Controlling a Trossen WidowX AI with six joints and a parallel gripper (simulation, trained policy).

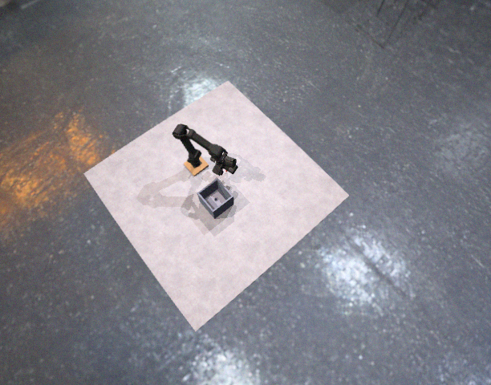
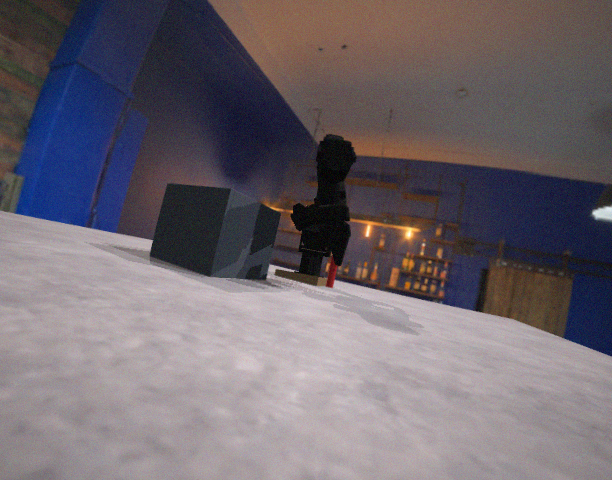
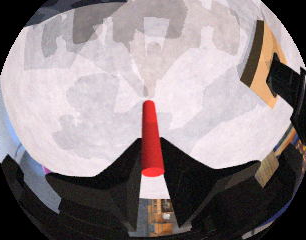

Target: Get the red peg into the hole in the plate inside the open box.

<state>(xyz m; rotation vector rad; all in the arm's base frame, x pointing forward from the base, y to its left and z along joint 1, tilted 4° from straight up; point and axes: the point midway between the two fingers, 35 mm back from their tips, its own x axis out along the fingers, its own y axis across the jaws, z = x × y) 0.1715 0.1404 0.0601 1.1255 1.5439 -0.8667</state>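
Now: the light plate 19 cm to the right of my gripper tip, 15 cm ahead of it and 1 cm below it. The rest, counted from my gripper tip: red peg: 1 cm to the right, 1 cm below.
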